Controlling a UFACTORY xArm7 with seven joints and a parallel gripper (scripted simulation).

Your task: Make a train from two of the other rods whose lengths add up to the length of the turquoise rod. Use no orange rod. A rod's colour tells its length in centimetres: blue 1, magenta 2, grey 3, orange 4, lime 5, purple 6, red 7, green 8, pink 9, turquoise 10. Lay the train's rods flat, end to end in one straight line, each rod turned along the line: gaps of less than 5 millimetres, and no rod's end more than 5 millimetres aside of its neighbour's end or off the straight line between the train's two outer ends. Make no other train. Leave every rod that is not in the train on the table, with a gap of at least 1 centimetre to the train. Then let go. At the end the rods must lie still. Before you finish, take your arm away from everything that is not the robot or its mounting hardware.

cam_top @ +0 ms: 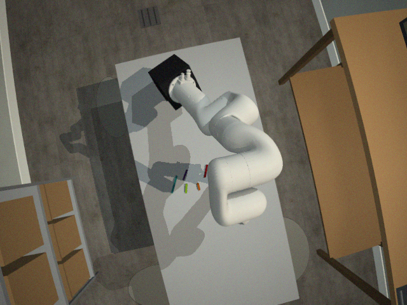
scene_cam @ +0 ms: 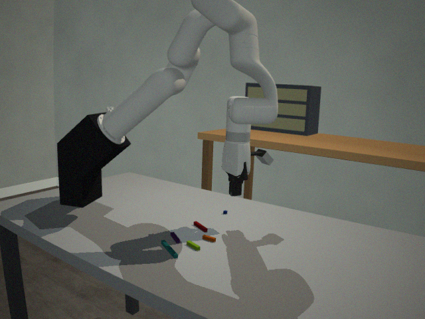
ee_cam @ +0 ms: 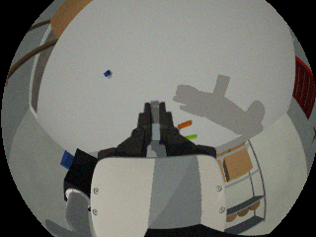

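Right now the blue rod is 12 cm below my hand, 10 cm behind it and 4 cm to the left of it. Round my hand: red rod 12 cm below, 11 cm to the right, 3 cm behind; orange rod 14 cm to the right, 12 cm below, 6 cm ahead; grey rod 2 cm below.
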